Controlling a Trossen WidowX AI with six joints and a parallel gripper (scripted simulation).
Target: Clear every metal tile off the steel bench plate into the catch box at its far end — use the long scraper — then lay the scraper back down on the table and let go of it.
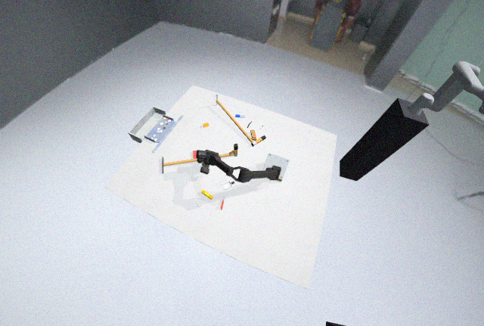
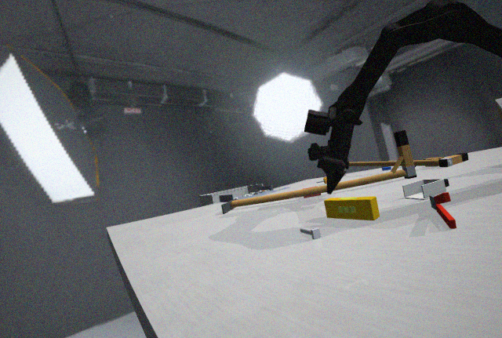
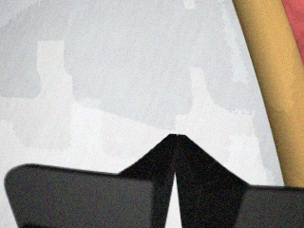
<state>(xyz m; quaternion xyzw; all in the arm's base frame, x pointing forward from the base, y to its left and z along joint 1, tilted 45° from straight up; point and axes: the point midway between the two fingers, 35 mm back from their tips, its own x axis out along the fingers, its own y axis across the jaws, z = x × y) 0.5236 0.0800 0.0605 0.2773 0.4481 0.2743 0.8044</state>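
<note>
Now: the long scraper 50 mm ahead of my gripper tip, 40 mm to the right of it and 50 mm above it. From my gripper tip the other things lie so: metal bracket: 240 mm behind, 80 mm to the left; then yellow block: 110 mm behind, 210 mm to the left, 10 mm above; then red block: 90 mm ahead, 70 mm to the right.
</note>
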